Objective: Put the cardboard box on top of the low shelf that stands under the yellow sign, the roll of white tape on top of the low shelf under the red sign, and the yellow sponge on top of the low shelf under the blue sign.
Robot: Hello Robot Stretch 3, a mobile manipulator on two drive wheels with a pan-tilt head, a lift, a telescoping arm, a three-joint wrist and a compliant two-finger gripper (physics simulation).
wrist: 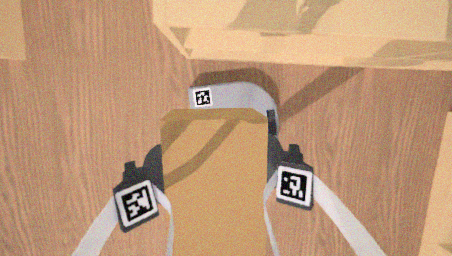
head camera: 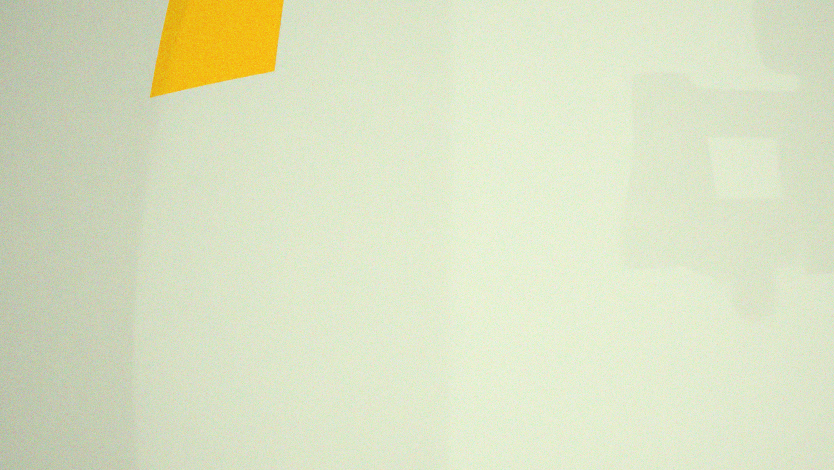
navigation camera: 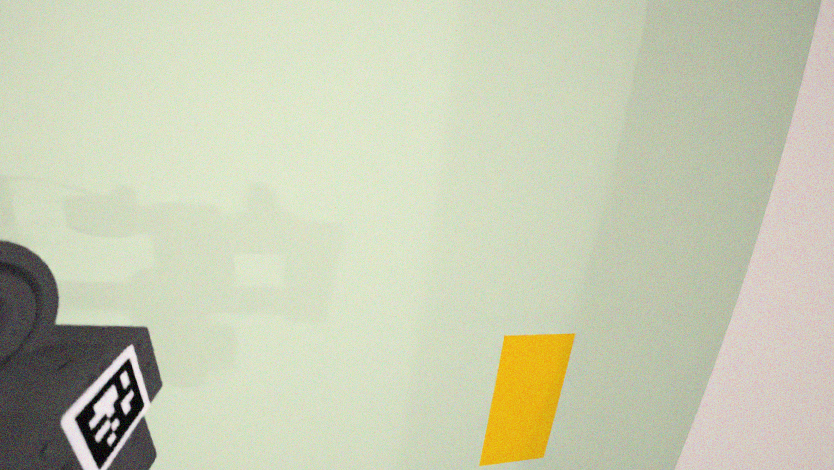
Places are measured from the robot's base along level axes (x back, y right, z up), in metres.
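Pixels of known places: gripper, between the fingertips: (wrist: 214,157).
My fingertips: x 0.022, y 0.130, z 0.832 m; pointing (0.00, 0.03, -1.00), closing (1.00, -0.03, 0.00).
Observation:
Behind a point stands the place of what it marks.
The cardboard box (wrist: 215,190) @[x 0.021, y 0.123, z 0.874 m] fills the lower middle of the wrist view, pressed between the two fingers. My gripper (wrist: 214,157) @[x 0.022, y 0.130, z 0.832 m] is shut on it, one dark fingertip against each side. Part of a yellow sign (head camera: 218,43) @[x 0.477, y 0.594, z 1.741 m] (navigation camera: 527,399) @[x 0.608, y 0.572, z 1.752 m] shows on the wall, at the top left of the head view and low right of centre in the navigation view. A light wooden shelf (wrist: 320,47) @[x 0.338, y 0.238, z 0.345 m] lies across the top of the wrist view, beyond the box; which sign it stands under cannot be told. The tape, the sponge and the red and blue signs do not show.
The grey robot base (wrist: 235,95) @[x 0.116, y 0.124, z 0.160 m] shows on the wooden floor (wrist: 90,100) @[x -0.445, y 0.161, z 0.000 m] just past the box. Pieces of light wooden furniture show at the top left (wrist: 10,30) @[x -0.619, y 0.426, z 0.063 m] and right edge (wrist: 437,200) @[x 1.005, y -0.475, z 0.038 m]. A pale green wall (head camera: 350,233) @[x 0.215, y 0.638, z 1.542 m] (navigation camera: 379,116) @[x -0.039, y 0.679, z 1.310 m] carries faint shadows. A dark wrist part (navigation camera: 35,402) @[x 0.041, y 0.134, z 1.189 m] is at lower left.

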